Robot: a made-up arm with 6 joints.
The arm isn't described. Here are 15 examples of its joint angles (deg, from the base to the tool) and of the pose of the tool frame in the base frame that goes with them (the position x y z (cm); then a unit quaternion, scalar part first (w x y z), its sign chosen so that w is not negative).
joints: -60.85 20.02 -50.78 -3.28 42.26 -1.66
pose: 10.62 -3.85 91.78 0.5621 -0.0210 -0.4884 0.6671
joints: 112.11 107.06 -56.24 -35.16 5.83 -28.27
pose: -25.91 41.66 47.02 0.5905 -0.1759 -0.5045 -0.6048
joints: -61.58 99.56 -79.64 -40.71 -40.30 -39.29
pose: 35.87 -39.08 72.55 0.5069 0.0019 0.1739 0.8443
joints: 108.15 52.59 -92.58 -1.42 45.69 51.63
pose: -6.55 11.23 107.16 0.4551 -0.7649 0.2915 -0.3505
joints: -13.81 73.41 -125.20 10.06 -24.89 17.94
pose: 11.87 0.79 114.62 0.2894 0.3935 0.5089 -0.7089
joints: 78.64 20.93 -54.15 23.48 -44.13 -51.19
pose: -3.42 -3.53 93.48 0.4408 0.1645 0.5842 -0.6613
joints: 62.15 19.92 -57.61 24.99 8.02 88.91
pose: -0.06 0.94 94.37 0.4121 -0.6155 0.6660 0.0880
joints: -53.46 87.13 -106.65 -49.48 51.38 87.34
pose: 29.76 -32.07 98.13 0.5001 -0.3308 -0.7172 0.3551
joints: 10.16 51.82 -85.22 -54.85 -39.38 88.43
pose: 10.76 10.25 103.93 0.5334 -0.0567 0.4717 -0.6998
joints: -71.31 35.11 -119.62 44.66 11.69 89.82
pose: -3.82 24.10 109.88 0.5436 0.1744 0.6648 -0.4818
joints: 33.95 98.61 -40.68 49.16 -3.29 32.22
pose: 35.95 22.88 44.91 0.2712 0.5543 -0.7164 0.3254
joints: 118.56 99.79 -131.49 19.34 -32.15 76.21
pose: -17.38 30.38 104.60 0.5343 -0.6392 0.4307 0.3469
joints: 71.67 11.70 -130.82 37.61 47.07 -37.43
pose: -22.57 -53.72 90.55 0.7361 0.2112 0.3875 -0.5132
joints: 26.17 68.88 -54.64 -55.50 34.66 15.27
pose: 34.24 23.25 74.17 0.2236 0.3529 -0.0333 0.9079
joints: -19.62 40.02 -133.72 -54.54 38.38 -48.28
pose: -23.26 16.50 111.92 0.6538 -0.3901 0.0393 0.6472
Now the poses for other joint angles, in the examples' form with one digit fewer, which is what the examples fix.
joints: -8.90 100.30 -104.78 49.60 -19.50 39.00
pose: 50.9 -8.6 87.7 0.180 0.046 0.925 -0.333
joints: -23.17 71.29 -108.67 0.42 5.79 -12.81
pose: 23.7 -3.3 111.3 0.180 -0.188 -0.359 0.896
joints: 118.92 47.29 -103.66 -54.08 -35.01 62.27
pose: -4.0 -11.2 109.8 0.912 -0.112 0.391 -0.048
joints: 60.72 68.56 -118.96 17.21 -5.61 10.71
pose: 3.4 9.3 115.2 0.609 -0.140 0.615 -0.480
